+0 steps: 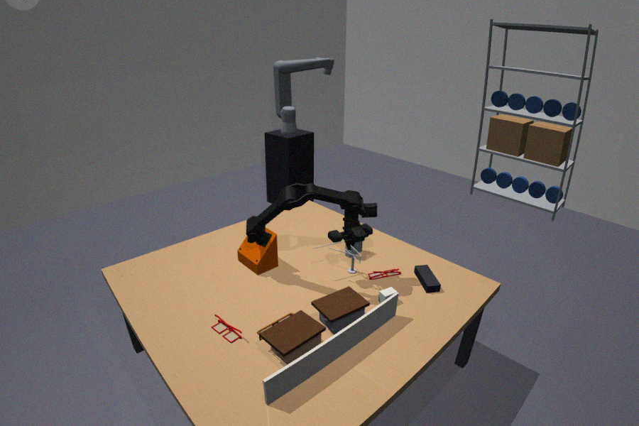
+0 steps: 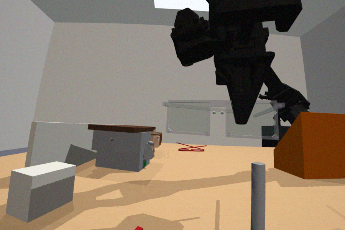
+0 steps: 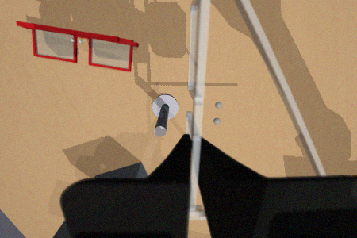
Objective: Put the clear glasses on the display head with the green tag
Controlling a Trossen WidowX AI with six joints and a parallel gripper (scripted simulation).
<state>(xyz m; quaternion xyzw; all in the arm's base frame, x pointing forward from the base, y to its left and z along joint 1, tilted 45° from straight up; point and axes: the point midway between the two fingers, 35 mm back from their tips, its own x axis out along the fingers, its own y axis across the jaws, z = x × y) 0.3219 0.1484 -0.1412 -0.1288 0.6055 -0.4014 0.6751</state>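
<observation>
The grey stand post is 100 mm below my gripper tip and 30 mm to the left of it. From my gripper tip the other things lie so: black box 290 mm ahead, 180 mm to the left, 100 mm below; grey display head 280 mm to the right, 160 mm ahead, 70 mm below; white block 240 mm ahead, 100 mm below, 50 mm to the right.
</observation>
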